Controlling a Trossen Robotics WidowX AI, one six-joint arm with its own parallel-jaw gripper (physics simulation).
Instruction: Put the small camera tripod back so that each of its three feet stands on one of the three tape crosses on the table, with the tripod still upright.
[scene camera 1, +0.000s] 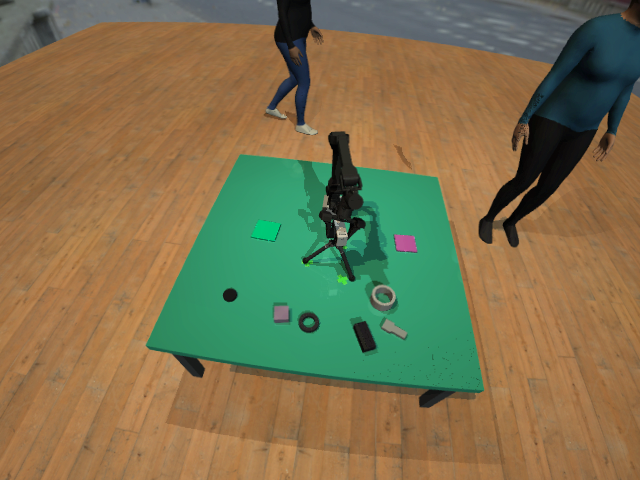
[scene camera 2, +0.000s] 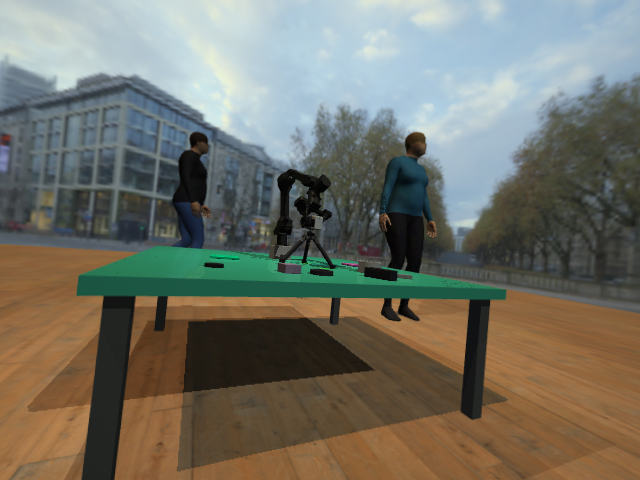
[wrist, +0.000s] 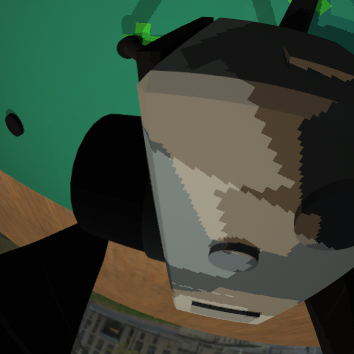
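Seen in the pictures: gripper, fingertip midpoint: (scene camera 1: 336, 238) (scene camera 2: 312, 223); arm's base, link origin: (scene camera 1: 333, 201) (scene camera 2: 281, 245).
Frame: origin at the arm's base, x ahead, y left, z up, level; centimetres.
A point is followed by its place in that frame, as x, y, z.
Note:
The small black tripod (scene camera 1: 348, 266) {38.8, 11.3, -1.4} (scene camera 2: 306, 251) {25.6, 6.1, -1.3} with a grey camera body (scene camera 1: 341, 235) {36.7, 6.1, 15.6} (scene camera 2: 317, 222) {37.6, 5.9, 12.6} (wrist: 200, 130) on top is upright. My gripper (scene camera 1: 338, 225) (scene camera 2: 312, 219) {35.8, 4.4, 12.0} is shut on the camera body, with fingers wide on either side of it. Green tape crosses lie below: the left cross (scene camera 1: 308, 264) {36.9, -7.1, -5.7} is partly under or beside the left foot, and the front cross (scene camera 1: 342, 279) {42.0, 9.7, -7.4} is just left of the front foot. Another cross (scene camera 1: 345, 247) shows behind, its foot hidden. In the wrist view, a foot is beside a cross (wrist: 143, 31) {34.1, -7.5, -7.4}. Whether the feet touch the table is unclear.
On the green table (scene camera 1: 248, 351) {81.2, -21.9, -7.5} (scene camera 2: 289, 289) {85.8, -18.5, -9.4} are a grey ring (scene camera 1: 383, 307) {54.8, 27.8, -4.3}, a grey piece (scene camera 1: 394, 329) {63.1, 32.9, -6.0}, a black block (scene camera 1: 364, 336) {68.9, 20.7, -4.1}, a black ring (scene camera 1: 308, 329) {68.8, -1.1, -6.0}, a pink block (scene camera 1: 281, 313) {64.6, -12.8, -4.6}, a black disc (scene camera 1: 230, 295) {59.8, -36.0, -6.5}, a green square (scene camera 1: 266, 230) {20.8, -30.9, -6.5} and a magenta square (scene camera 1: 405, 243) {15.5, 38.9, -6.5}. Two people stand behind.

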